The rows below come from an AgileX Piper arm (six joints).
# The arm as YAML. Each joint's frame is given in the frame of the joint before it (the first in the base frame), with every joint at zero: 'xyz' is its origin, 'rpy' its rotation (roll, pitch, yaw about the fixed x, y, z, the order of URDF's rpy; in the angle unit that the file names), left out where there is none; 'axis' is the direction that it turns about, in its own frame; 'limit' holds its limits. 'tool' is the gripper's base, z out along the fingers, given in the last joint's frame.
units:
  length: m
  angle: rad
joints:
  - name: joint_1
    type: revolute
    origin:
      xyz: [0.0, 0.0, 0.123]
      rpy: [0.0, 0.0, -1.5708]
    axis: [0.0, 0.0, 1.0]
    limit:
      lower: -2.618
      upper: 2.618
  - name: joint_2
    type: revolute
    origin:
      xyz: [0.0, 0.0, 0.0]
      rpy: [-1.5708, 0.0, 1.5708]
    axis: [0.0, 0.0, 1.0]
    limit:
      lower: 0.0
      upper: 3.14
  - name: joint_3
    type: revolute
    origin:
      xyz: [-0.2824, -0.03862, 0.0]
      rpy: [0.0, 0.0, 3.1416]
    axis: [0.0, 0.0, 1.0]
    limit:
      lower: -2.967
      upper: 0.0
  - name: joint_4
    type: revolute
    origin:
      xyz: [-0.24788, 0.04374, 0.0]
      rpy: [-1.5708, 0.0, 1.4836]
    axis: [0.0, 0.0, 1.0]
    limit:
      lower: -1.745
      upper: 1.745
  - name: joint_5
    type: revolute
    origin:
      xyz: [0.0, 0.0, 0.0]
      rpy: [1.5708, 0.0, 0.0]
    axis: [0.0, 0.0, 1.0]
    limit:
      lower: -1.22
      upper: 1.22
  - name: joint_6
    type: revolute
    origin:
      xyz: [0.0, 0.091, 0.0]
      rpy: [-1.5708, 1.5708, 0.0]
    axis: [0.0, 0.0, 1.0]
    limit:
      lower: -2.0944
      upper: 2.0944
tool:
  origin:
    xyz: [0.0, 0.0, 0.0]
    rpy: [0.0, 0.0, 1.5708]
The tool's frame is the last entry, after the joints.
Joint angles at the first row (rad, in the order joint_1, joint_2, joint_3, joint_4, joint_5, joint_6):
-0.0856 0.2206 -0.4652 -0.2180 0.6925 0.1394
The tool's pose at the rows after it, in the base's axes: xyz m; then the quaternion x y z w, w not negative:
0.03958 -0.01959 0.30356 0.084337 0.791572 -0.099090 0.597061
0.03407 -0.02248 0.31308 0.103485 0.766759 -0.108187 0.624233
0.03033 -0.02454 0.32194 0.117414 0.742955 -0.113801 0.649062
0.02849 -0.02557 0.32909 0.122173 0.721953 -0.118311 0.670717
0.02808 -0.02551 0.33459 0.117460 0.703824 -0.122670 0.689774
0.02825 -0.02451 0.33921 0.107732 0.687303 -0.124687 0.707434
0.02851 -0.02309 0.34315 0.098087 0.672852 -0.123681 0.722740
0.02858 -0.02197 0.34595 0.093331 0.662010 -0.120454 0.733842
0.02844 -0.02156 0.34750 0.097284 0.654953 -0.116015 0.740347
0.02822 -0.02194 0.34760 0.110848 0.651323 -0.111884 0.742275
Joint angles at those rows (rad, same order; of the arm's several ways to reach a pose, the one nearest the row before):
-0.0855 0.1915 -0.4834 -0.2879 0.6747 0.2190
-0.0855 0.1723 -0.5017 -0.3608 0.6517 0.2981
-0.0856 0.1624 -0.5172 -0.4253 0.6214 0.3689
-0.0855 0.1584 -0.5264 -0.4778 0.5832 0.4200
-0.0856 0.1572 -0.5295 -0.5165 0.5377 0.4480
-0.0856 0.1568 -0.5298 -0.5416 0.4883 0.4614
-0.0856 0.1568 -0.5298 -0.5559 0.4426 0.4693
-0.0864 0.1568 -0.5298 -0.5655 0.4096 0.4813
-0.0928 0.1568 -0.5297 -0.5731 0.3916 0.5036
-0.1091 0.1568 -0.5286 -0.5775 0.3868 0.5349

